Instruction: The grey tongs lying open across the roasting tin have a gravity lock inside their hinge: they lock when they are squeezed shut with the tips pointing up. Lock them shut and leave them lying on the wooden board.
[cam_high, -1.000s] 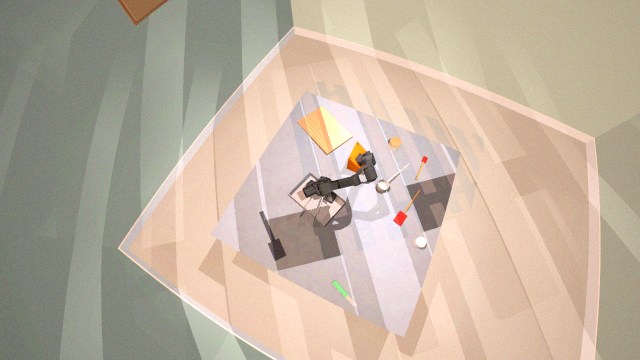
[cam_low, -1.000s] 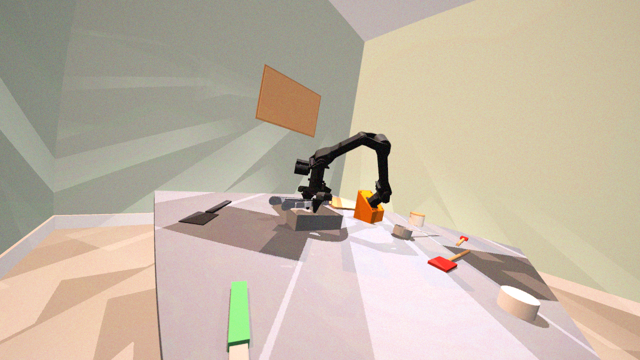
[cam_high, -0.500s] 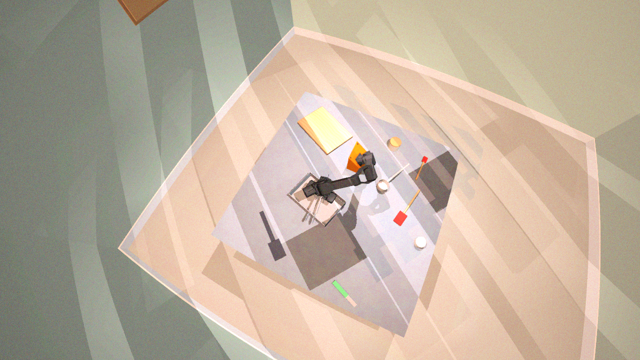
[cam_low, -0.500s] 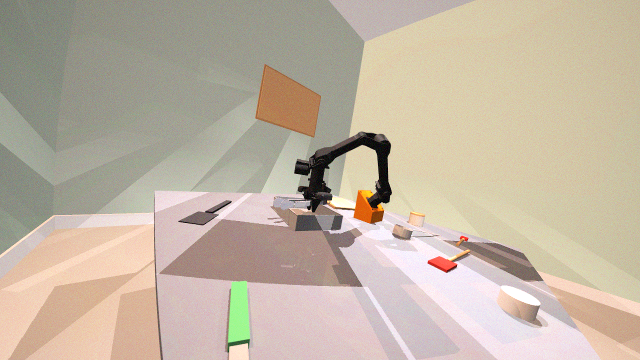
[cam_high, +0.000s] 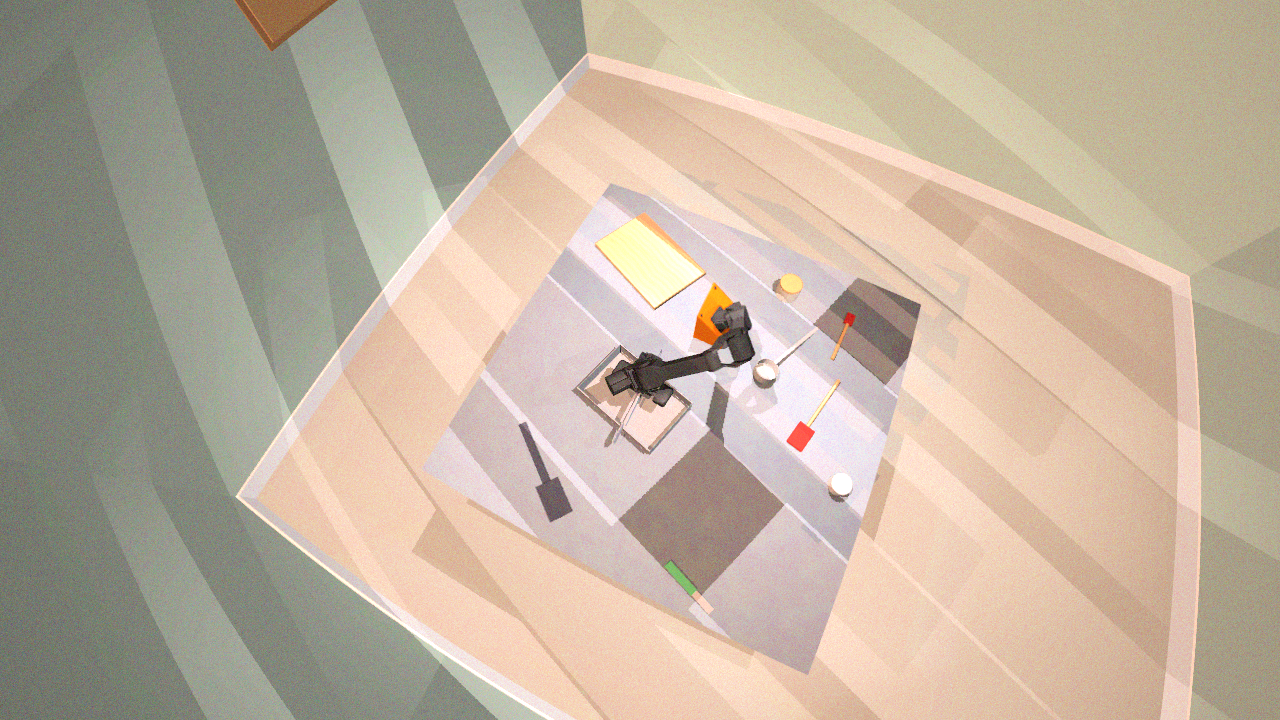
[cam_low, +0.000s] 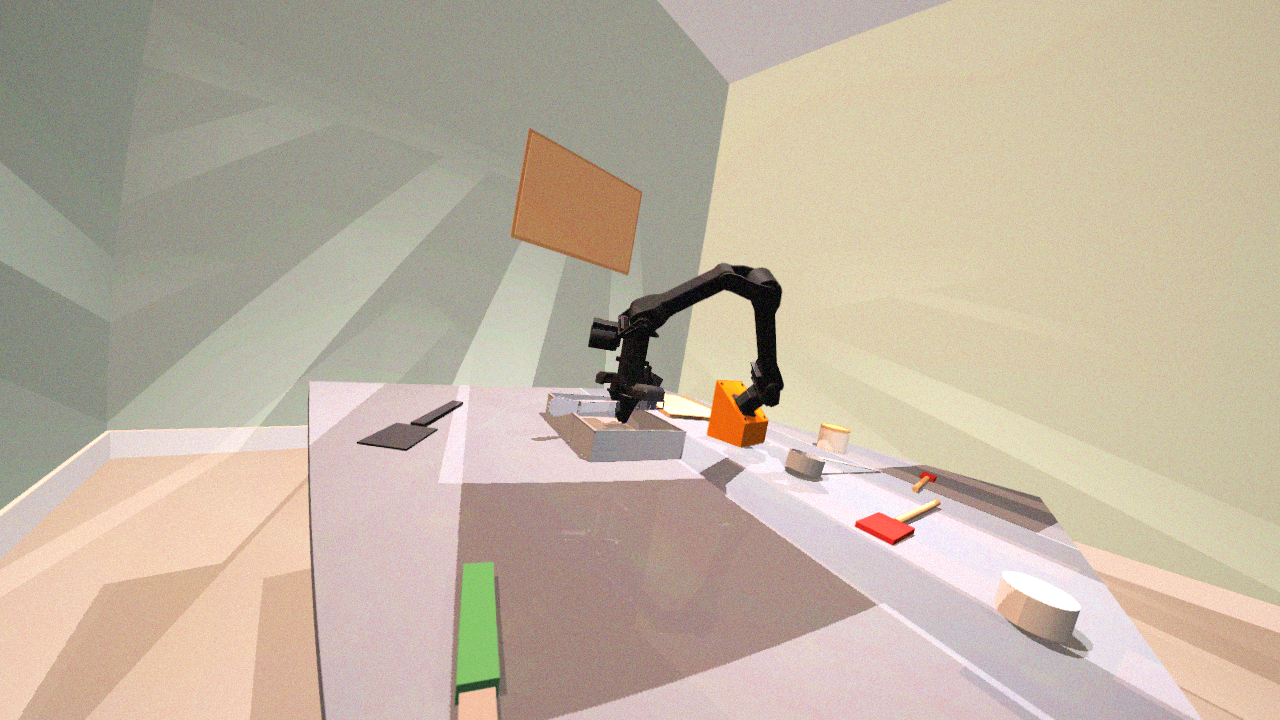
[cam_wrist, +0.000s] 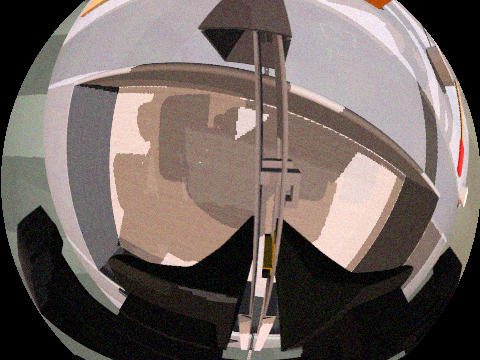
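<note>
Right now my gripper tip is 3 cm short of the roasting tin and 1 cm to the left of it. From my gripper tip the other things lie so: dark spatula 39 cm ahead, 10 cm to the right, 3 cm below; then wooden board 45 cm behind, 28 cm to the right, 2 cm below; then red scraper 50 cm to the left, 23 cm behind, 3 cm below.
</note>
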